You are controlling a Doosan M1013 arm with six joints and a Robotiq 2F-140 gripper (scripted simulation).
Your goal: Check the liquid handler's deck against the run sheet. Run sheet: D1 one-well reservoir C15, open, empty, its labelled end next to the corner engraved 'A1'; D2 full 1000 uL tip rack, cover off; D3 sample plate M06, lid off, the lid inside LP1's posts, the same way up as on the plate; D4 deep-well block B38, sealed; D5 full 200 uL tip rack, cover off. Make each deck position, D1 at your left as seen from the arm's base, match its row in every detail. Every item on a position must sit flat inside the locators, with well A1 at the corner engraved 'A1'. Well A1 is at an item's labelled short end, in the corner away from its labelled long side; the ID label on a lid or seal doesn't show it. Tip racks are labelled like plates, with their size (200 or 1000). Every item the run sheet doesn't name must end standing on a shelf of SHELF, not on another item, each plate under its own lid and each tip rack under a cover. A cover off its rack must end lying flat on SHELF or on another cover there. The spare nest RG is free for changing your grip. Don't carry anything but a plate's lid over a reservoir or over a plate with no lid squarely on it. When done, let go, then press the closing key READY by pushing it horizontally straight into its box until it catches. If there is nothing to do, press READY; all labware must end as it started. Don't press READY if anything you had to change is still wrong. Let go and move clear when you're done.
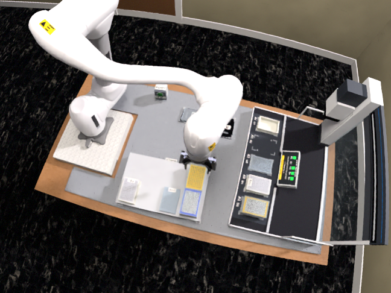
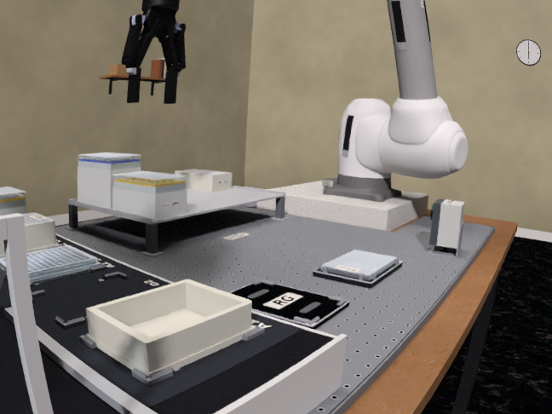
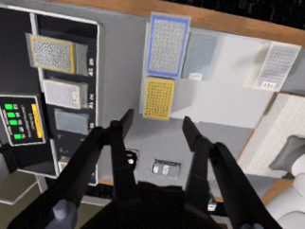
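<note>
Now: the blue-rimmed tip rack 160 mm below my hand and 130 mm to the right of it. The rest, counted from my hand: shelf: 240 mm below, 160 mm behind, 70 mm to the right; then RG nest: 370 mm to the left, 290 mm below, 100 mm ahead; then clear plate: 340 mm ahead, 230 mm below, 170 mm to the left.
</note>
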